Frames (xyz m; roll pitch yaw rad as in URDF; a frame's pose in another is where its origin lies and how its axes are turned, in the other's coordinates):
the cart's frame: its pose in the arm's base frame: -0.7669 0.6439 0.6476 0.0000 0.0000 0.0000
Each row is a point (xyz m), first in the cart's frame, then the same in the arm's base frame.
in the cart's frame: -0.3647 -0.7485 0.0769
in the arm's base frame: -1.1316 -0.1046 0.7245
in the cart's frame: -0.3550 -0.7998 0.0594
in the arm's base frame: -1.1219 -0.1559 0.7070
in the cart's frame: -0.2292 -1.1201 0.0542
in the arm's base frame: -0.9961 -0.4762 0.7018
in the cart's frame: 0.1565 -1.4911 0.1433
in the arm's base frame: -0.6104 -0.8472 0.7909
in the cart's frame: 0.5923 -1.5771 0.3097
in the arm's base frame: -0.1746 -0.9332 0.9573
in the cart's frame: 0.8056 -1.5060 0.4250
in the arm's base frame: 0.0387 -0.8621 1.0726
